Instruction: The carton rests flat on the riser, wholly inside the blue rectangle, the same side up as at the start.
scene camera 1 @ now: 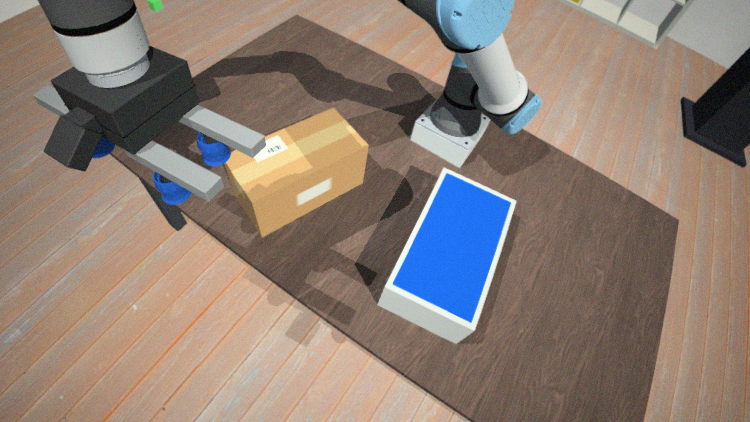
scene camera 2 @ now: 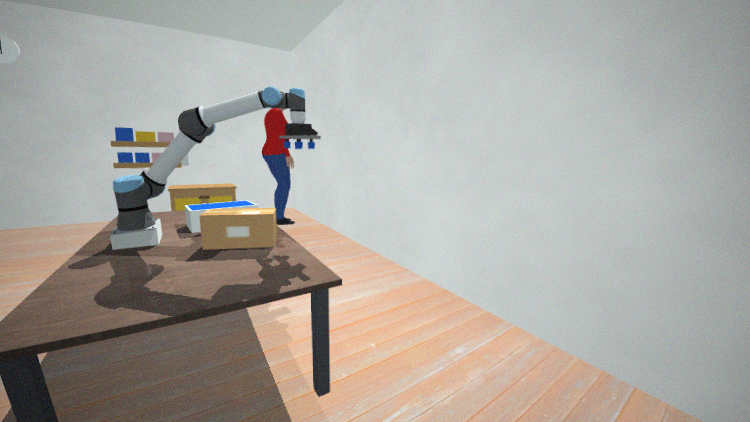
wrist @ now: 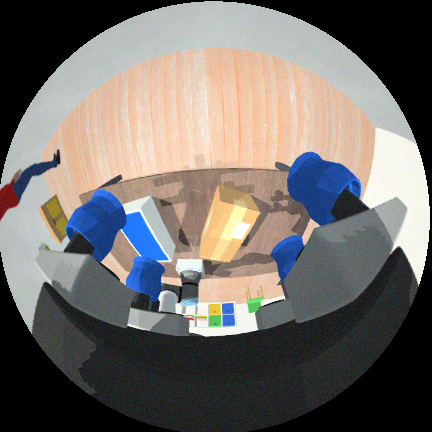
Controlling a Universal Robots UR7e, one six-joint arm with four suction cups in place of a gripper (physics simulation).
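Where they show: hand, its tool point: (scene camera 2: 299, 148) (wrist: 208, 235); arm's base, origin of its link: (scene camera 1: 454, 119) (scene camera 2: 137, 225) (wrist: 190, 274).
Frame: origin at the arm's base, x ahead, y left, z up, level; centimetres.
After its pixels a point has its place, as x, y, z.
The brown carton (scene camera 1: 335, 170) @(39.0, -18.2, 4.3) (scene camera 2: 215, 233) @(29.2, -30.7, -0.6) (wrist: 220, 235) @(43.0, -25.9, 7.7) rests flat on the table, with a barcode label on its top and a plain white label on one long side. It stands apart from the white riser (scene camera 1: 424, 313) @(58.8, 15.1, 0.6) (scene camera 2: 194, 221) @(24.8, 4.3, -1.7) (wrist: 159, 220) @(45.2, 4.9, -5.5). The blue rectangle (scene camera 1: 456, 246) @(42.6, 15.1, 4.1) (scene camera 2: 225, 205) @(42.5, 12.4, 4.1) (wrist: 145, 235) @(44.0, 10.2, 4.1) covers most of the riser's top, and nothing stands on it. My gripper (scene camera 1: 157, 152) @(71.7, -26.6, 37.6) (scene camera 2: 298, 144) (wrist: 213, 235) @(71.7, -26.6, 37.6) is open, with no object on its blue suction cups. It hangs level, high above the carton and out toward the table's long edge. One cup is hidden in scene camera 1.
The dark wooden table (scene camera 1: 576, 262) @(21.8, 48.3, -7.9) (scene camera 2: 62, 325) @(-14.8, -72.9, -7.9) bears the arm's white base (scene camera 1: 437, 141) @(8.6, -1.5, -2.7) (scene camera 2: 136, 237) @(-0.4, -9.0, -3.4) (wrist: 190, 266) @(8.5, -2.6, -1.3), near the carton and riser. A person in red (scene camera 2: 272, 131) (wrist: 7, 197) stands beyond the table. A wooden cabinet (scene camera 2: 225, 187) and wall shelves (scene camera 2: 131, 143) are at the back.
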